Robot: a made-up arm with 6 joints.
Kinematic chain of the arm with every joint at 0, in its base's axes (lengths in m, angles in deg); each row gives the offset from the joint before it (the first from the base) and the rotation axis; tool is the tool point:
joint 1: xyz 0 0 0.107 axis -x
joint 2: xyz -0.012 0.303 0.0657 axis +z
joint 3: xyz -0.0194 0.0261 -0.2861 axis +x
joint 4: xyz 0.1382 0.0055 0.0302 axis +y
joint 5: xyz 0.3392 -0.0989 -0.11 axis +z
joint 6: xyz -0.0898 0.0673 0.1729 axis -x
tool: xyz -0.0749 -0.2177 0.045
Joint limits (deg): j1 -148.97..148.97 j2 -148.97..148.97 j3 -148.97..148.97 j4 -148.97..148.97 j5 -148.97..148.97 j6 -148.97..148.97
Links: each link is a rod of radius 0.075 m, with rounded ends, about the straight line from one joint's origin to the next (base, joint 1, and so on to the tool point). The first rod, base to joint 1, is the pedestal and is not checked.
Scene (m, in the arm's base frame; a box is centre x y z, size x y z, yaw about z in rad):
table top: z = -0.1
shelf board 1: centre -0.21 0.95 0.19 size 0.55 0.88 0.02 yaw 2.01
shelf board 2: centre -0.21 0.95 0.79 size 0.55 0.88 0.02 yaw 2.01
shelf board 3: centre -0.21 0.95 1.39 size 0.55 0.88 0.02 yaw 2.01
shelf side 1: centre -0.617 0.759 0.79 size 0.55 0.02 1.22 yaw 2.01
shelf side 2: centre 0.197 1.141 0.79 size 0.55 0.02 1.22 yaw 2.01
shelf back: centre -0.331 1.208 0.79 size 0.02 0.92 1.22 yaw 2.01
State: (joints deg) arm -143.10 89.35 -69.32 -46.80 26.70 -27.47
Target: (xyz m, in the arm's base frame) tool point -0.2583 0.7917 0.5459
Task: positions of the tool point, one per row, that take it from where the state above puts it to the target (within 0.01 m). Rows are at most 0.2 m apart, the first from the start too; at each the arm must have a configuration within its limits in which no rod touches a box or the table.
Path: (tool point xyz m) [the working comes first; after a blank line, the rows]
Joints at the target: -45.42 59.78 -134.74 -48.98 65.50 -19.97
Straight joint move there: touches shelf board 2.

1: -0.1378 -0.4855 0.4851
2: -0.1399 -0.3815 0.5945
3: -0.1410 -0.2522 0.6778
4: -0.1409 -0.1041 0.7289
5: -0.1391 0.0552 0.7429
6: -0.1357 0.2164 0.7170
7: -0.1302 0.3691 0.6506
8: -0.1226 0.5028 0.5459
9: -0.1758 0.5605 0.5710
10: -0.2208 0.6311 0.5785
11: -0.2503 0.7099 0.5693
12: -0.2583 0.7917 0.5459

